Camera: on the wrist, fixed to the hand. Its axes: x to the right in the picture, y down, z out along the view.
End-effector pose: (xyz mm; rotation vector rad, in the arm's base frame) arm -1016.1 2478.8 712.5 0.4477 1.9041 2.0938
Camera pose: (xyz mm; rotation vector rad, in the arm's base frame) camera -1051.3 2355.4 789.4 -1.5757 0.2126 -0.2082
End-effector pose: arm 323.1 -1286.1 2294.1 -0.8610 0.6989 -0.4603
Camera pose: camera 235.1 -1289.3 2173.2 0.9935 0.9402 2.1853
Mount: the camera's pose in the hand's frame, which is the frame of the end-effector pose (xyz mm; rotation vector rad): -14.3 88.2 -120.0 0.2313 -0.1616 3.0921
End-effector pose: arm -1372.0 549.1 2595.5 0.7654 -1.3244 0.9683
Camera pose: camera -1399.6 692.0 2560.9 1.2269 0.8421 -1.5938
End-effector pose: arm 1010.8 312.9 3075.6 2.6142 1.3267 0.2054
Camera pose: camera 1045.6 264.5 3212.8 -1.3948 2.5660 -0.0663
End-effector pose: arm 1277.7 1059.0 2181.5 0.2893 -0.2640 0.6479
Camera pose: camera 1229.7 1159.4 2081.5 0.1055 0.4420 -2.4588
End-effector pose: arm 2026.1 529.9 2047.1 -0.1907 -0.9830 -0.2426
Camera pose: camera 2139.5 583.8 1965.7 -1.2050 0.0829 2.6514
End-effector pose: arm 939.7 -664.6 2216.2 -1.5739 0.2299 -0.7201
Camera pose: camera 884.1 -769.2 2124.8 0.3040 1.6131 1.6890
